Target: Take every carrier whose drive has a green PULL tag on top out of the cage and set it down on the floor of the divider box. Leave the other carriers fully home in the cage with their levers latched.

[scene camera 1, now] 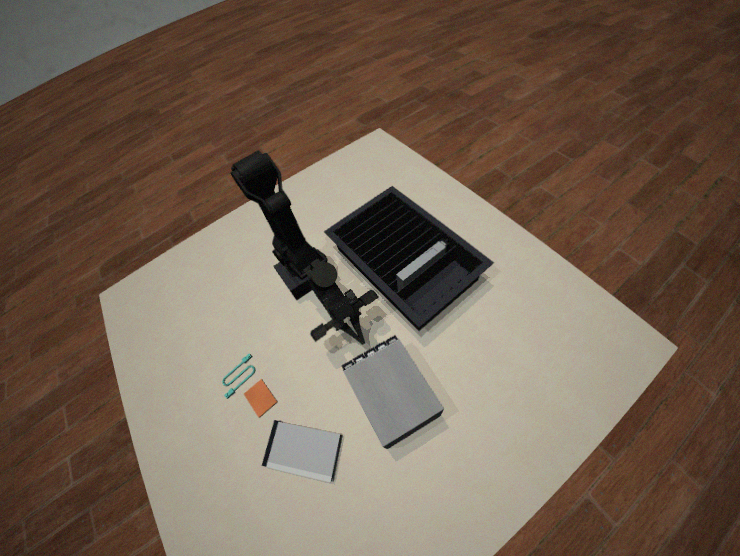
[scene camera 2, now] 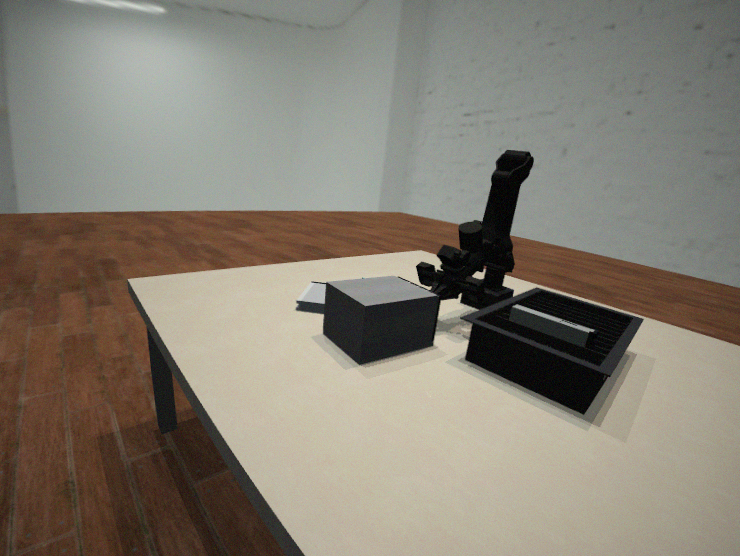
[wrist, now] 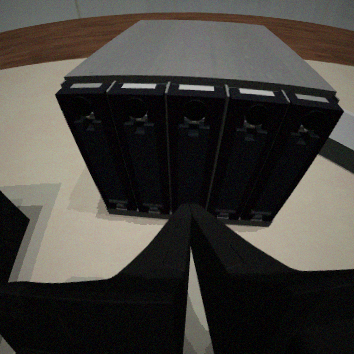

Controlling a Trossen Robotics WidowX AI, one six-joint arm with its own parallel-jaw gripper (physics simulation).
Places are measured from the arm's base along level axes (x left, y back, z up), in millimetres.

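Pixels of known places: gripper, fingertip midpoint: (scene camera 1: 363, 343) (wrist: 188, 211); arm's base, origin of the base link: (scene camera 2: 492, 286).
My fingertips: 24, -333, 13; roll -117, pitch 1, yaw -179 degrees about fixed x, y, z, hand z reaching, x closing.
Observation:
For each thing: its middle in the pictures, then the offset to it from my fingertips, as dx, dy, dz. "*": a spot on its surface instead. Level surfaces: height alone.
- cage, body centre: (wrist: 195, 112) (scene camera 2: 380, 319) (scene camera 1: 391, 392) -13, -132, -24
- long light-grey block, body centre: (scene camera 2: 547, 341) (scene camera 1: 423, 269) +258, +86, -15
- flat light-grey box, body centre: (scene camera 1: 302, 450) (scene camera 2: 323, 297) -263, -111, -60
- orange square, surface spot: (scene camera 1: 260, 398) * -300, +63, -69
- teal cable, surface spot: (scene camera 1: 253, 371) * -286, +141, -68
- cream table, its level: dz -74
The cage (scene camera 1: 394, 394) (scene camera 2: 382, 322) (wrist: 200, 50) is a box with a grey top. In the wrist view its front holds several dark carriers side by side, with pale labels at their top ends; the middle carrier (wrist: 194, 162) faces my fingers. Their fronts look flush. No green PULL tag shows; the drive tops are hidden. My gripper (scene camera 1: 363, 342) (wrist: 188, 211) is shut and empty, its tips before the lower part of the middle carrier; the exact gap is unclear. The dark divider box (scene camera 1: 418, 318) (scene camera 2: 619, 349) has slots and an open bay, with a long light-grey block (scene camera 1: 421, 263) (scene camera 2: 547, 322) between them.
A flat light-grey box (scene camera 1: 305, 451) (scene camera 2: 312, 294) (wrist: 345, 127) lies beside the cage. An orange square (scene camera 1: 260, 398) and a teal cable (scene camera 1: 253, 371) lie farther off on the cream table (scene camera 1: 197, 310) (scene camera 2: 418, 454). The divider box stands close on the cage's other side.

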